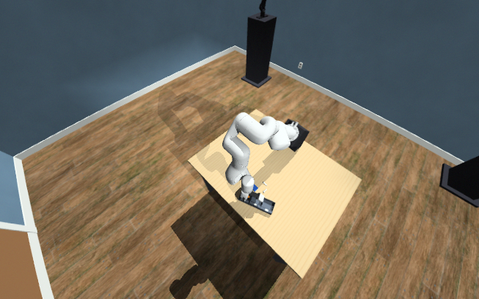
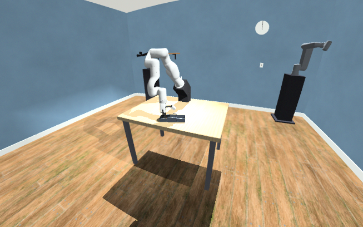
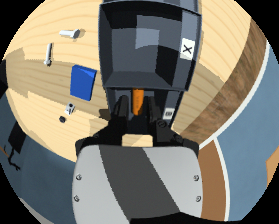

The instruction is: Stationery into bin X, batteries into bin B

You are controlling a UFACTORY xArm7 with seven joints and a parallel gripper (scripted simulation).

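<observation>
Right now my hand is 20 mm above the orange battery and 10 mm to the right of it. Round my hand: dark double bin 80 mm to the left, 20 mm below, 20 mm behind; then pencil sharpener 120 mm behind, 60 mm to the right, 30 mm below; then blue block 90 mm behind, 30 mm below.
</observation>
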